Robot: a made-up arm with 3 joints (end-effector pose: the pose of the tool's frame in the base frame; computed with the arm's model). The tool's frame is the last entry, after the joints.
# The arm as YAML. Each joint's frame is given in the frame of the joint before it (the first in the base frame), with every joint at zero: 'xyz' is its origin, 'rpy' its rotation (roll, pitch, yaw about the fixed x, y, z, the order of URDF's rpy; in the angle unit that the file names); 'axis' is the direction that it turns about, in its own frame. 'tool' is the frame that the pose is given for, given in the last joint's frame.
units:
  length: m
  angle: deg
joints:
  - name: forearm
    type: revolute
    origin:
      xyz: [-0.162, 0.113, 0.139]
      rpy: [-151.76, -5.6, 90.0]
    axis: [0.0, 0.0, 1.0]
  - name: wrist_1
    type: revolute
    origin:
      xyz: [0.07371, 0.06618, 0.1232]
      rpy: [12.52, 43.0, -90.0]
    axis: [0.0, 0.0, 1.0]
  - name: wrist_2
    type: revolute
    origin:
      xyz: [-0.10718, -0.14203, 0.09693]
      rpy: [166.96, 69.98, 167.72]
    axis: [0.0, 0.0, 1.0]
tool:
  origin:
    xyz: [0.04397, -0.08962, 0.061]
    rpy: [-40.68, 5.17, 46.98]
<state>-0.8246 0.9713 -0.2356</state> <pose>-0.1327 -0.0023 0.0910 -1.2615 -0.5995 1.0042</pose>
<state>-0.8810 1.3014 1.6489</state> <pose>-0.1580 0.1354 0.0628 1.2223 0.2595 -2.7811</pose>
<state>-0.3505 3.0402 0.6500</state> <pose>-0.2900 0.3327 0.1428 -2.5883 1.5348 0.1643</pose>
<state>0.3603 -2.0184 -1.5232</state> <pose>-0.2330 0.2559 -0.2237 0.9526 0.4450 0.3102</pose>
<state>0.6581 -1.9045 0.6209</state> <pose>-0.0517 0.2109 -0.1808 0.5047 -1.5906 0.9305</pose>
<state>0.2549 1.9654 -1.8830</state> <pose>-0.3541 0.2407 0.0904 -2.3332 -0.5088 -1.8222</pose>
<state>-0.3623 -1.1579 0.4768</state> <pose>-0.1239 0.2845 -0.1632 0.7988 -1.3012 1.5915</pose>
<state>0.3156 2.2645 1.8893</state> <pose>-0.1882 0.1760 0.0851 -0.6769 2.0140 1.5766</pose>
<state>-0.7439 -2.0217 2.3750</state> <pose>-0.3096 0.2418 0.0225 -0.8842 2.1532 0.2567</pose>
